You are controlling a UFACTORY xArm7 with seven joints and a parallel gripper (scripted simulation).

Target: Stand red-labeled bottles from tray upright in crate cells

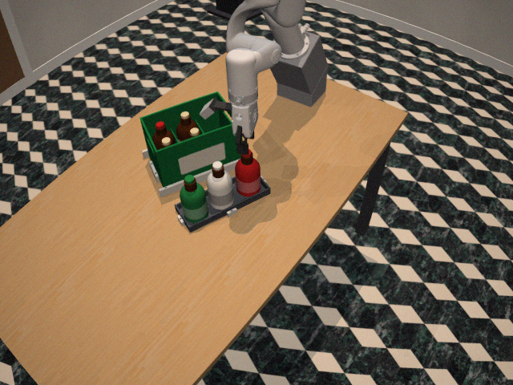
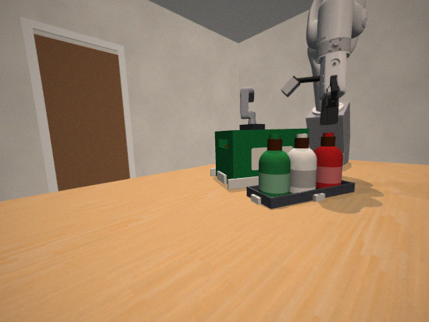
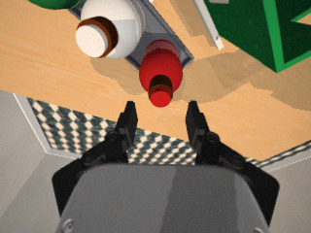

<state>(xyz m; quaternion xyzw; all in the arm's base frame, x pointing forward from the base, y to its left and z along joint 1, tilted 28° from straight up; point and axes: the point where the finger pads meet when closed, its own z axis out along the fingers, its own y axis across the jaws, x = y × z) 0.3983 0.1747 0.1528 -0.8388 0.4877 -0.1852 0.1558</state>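
Now: hand 120 mm above the red-labeled bottle. The rest, counted from my hand: tray (90 mm ahead, 20 mm to the right, 190 mm below); then green bottle (180 mm ahead, 40 mm to the right, 120 mm below); then white bottle (90 mm ahead, 20 mm to the right, 120 mm below).
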